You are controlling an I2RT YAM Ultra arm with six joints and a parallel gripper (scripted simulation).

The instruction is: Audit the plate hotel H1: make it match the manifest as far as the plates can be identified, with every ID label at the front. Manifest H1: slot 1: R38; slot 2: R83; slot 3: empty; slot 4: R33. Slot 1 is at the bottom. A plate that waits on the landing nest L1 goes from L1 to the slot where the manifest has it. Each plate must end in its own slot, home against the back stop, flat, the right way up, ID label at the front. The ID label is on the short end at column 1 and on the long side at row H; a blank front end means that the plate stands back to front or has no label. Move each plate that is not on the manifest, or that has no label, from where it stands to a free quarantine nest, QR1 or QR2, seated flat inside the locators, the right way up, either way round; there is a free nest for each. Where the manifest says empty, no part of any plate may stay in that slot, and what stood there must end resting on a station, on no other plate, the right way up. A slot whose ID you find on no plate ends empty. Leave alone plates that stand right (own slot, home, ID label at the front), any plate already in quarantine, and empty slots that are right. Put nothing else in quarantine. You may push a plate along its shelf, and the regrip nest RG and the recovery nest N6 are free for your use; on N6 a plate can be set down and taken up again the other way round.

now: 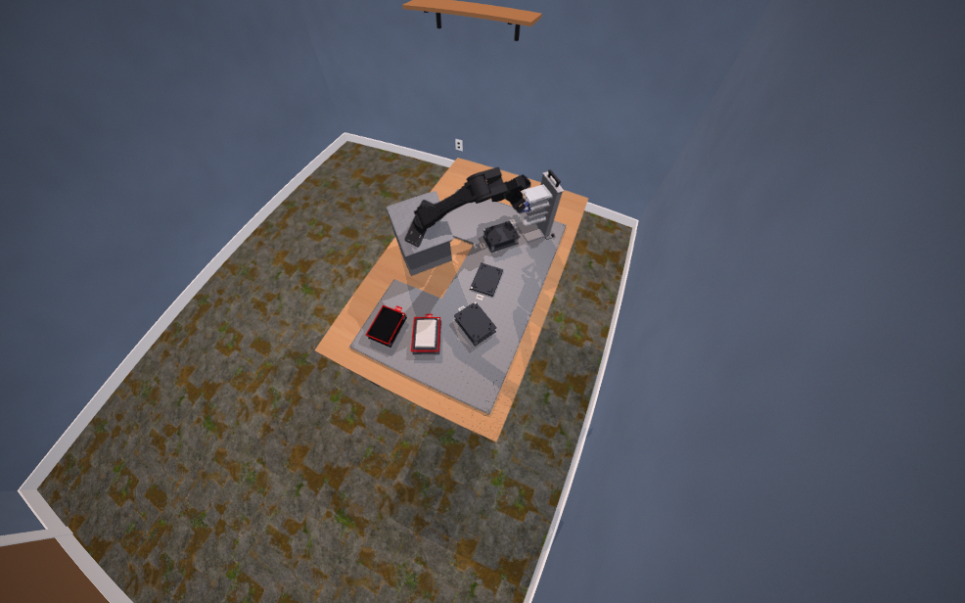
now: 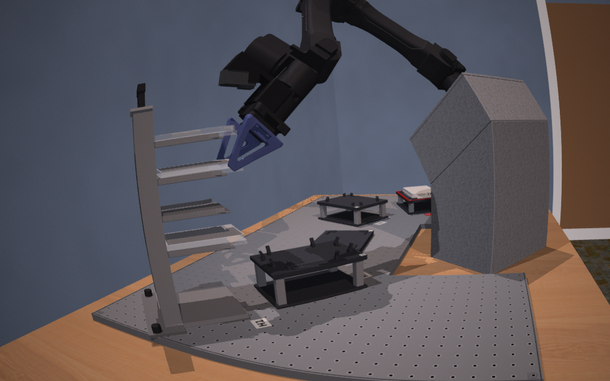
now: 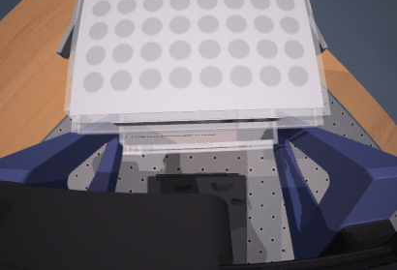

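The regrip nest RG is 9 cm behind my hand, 7 cm to the right of it and 17 cm below it. Also, from my hand: plate hotel H1: 11 cm ahead, 8 cm to the left, 7 cm below; flat nest N6: 11 cm behind, 33 cm to the right, 22 cm below; H1 tag: 5 cm behind, 8 cm to the left, 23 cm below.
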